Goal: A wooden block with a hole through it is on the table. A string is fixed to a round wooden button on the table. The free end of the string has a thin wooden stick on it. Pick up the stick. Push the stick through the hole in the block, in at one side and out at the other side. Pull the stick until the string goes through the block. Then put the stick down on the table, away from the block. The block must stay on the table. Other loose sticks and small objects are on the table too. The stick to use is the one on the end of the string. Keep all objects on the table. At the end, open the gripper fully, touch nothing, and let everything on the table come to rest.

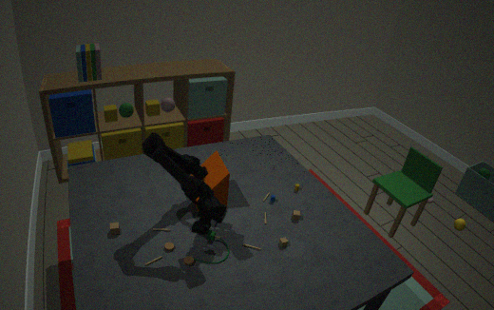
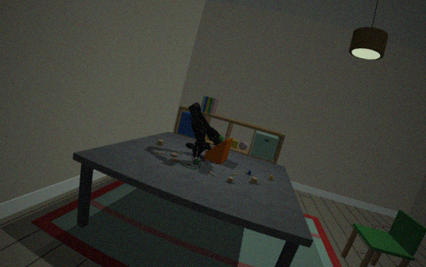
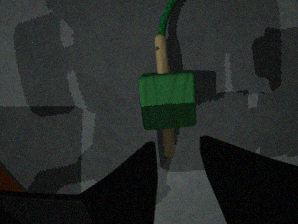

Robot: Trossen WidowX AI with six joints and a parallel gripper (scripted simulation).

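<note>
Now: the green block 20 mm to the left of my gripper tip, 20 mm below it and 10 mm ahead of it. Round my gripper tip: yellow piece 550 mm to the left, 200 mm behind, 20 mm below; loose stick 160 mm to the left, 100 mm ahead, 30 mm below.
</note>
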